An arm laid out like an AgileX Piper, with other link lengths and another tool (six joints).
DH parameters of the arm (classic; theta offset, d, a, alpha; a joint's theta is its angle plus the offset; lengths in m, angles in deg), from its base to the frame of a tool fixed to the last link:
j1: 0 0.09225 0 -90
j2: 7.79 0 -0.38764 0
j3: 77.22 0 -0.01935 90
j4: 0 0.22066 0 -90
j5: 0 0 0 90
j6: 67 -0.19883 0.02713 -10.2
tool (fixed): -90 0.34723 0 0
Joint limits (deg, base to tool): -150..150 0..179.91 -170..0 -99.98..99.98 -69.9..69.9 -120..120
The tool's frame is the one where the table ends.
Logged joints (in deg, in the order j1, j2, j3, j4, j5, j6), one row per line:
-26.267 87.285 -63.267 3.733 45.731 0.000
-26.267 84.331 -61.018 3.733 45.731 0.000
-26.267 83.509 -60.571 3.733 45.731 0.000
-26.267 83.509 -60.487 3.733 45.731 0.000
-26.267 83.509 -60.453 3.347 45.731 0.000
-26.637 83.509 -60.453 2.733 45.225 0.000
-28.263 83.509 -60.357 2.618 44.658 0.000
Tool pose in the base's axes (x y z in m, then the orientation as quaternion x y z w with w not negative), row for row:
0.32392 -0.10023 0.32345 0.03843 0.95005 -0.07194 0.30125
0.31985 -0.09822 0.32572 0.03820 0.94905 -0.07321 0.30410
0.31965 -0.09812 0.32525 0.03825 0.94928 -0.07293 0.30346
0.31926 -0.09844 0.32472 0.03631 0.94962 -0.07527 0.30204
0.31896 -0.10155 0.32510 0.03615 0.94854 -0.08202 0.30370
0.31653 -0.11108 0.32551 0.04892 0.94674 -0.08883 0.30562
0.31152 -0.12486 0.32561 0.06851 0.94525 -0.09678 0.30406
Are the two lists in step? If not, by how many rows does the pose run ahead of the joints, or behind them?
The pose runs 1 row ahead of the joints: the pose in row i belongs to the joints in row i + 1.
